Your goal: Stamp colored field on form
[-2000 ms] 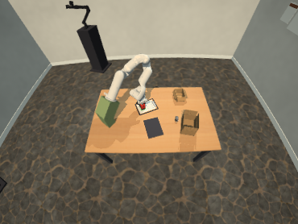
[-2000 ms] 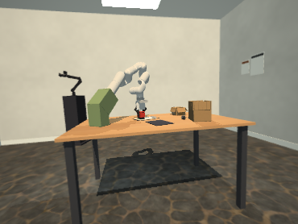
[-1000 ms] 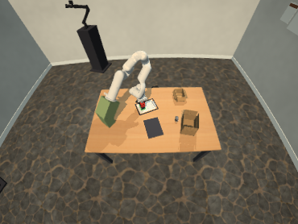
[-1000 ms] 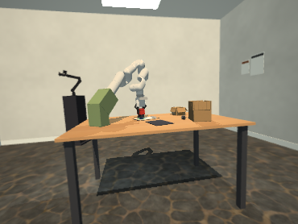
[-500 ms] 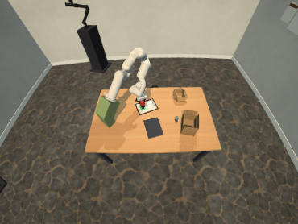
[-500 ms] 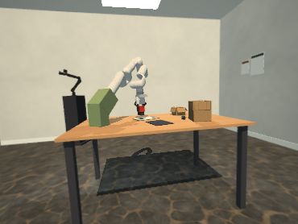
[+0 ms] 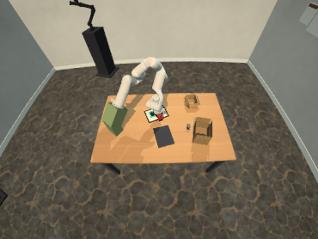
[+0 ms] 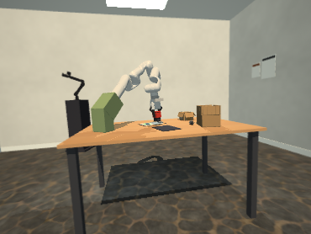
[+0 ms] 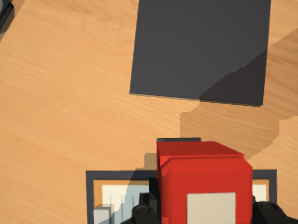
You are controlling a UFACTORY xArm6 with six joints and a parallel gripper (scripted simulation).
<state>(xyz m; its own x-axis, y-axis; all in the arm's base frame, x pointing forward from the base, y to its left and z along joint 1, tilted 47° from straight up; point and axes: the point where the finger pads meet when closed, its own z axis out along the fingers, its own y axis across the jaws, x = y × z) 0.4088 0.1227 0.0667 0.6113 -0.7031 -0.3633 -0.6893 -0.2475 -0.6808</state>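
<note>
My hand is 10 cm short of the dark mat, 17 cm to the left of it and 10 cm above it. The rest, counted from my hand: small dark object 33 cm ahead, 9 cm below; red stamp 2 cm below; form 5 cm behind, 9 cm to the left, 10 cm below.
</note>
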